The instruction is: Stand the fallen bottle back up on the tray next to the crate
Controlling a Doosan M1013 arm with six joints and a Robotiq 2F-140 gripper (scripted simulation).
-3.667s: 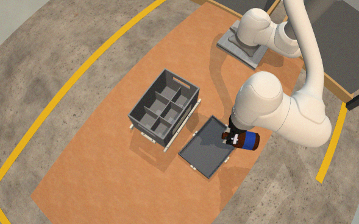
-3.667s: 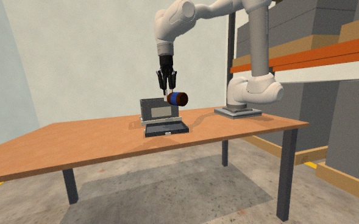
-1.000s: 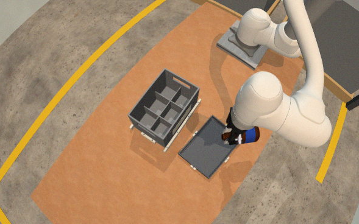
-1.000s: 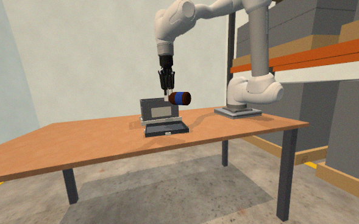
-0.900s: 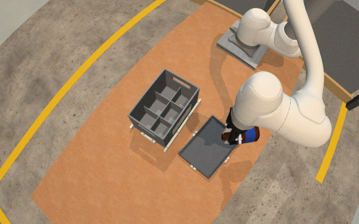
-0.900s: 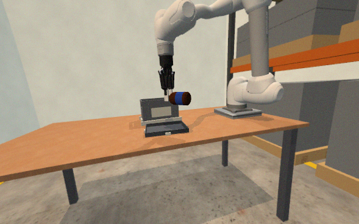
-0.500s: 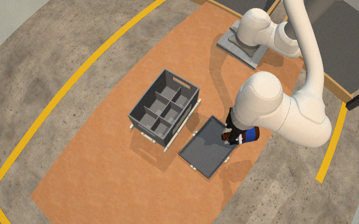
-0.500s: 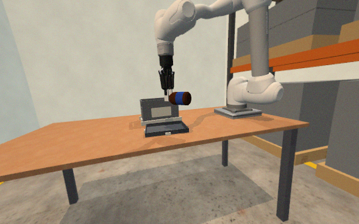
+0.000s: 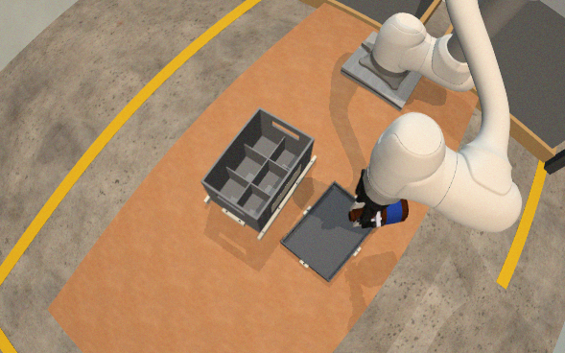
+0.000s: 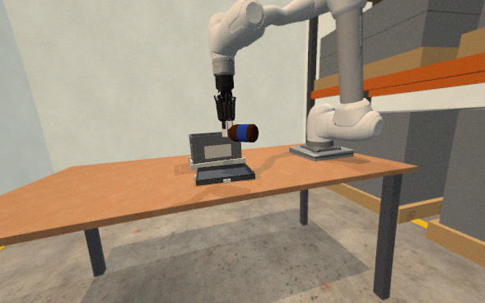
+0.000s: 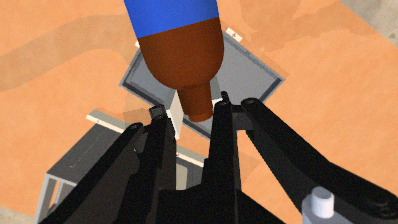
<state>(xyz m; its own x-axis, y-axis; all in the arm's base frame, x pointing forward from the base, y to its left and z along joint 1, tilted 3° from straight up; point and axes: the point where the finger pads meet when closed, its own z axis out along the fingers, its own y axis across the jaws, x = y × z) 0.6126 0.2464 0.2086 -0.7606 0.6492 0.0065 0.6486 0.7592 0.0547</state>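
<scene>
My gripper is now 4 cm past the bottle, 3 cm to the right of it and 2 cm above it. Also, from my hand: grey crate (29 cm to the right, 14 cm below, 5 cm ahead); grey tray (21 cm below, 3 cm to the right, 3 cm ahead).
</scene>
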